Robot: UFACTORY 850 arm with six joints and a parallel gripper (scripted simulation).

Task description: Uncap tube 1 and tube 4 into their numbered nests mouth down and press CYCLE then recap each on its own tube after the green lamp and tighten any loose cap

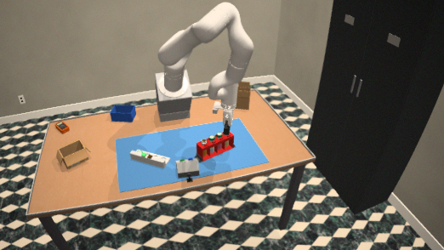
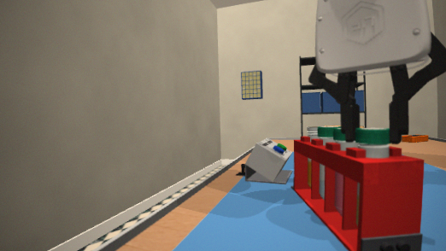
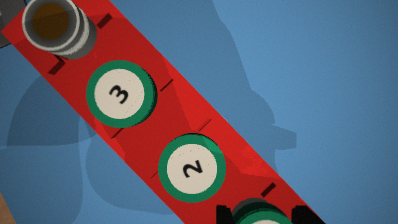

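Now: the green cap 10 mm below my hand. From my hand the other things lie so: green ready key 140 mm ahead, 280 mm to the right, 60 mm below; then key housing 160 mm ahead, 250 mm to the right, 80 mm below; then blue cycle key 140 mm ahead, 230 mm to the right, 60 mm below.
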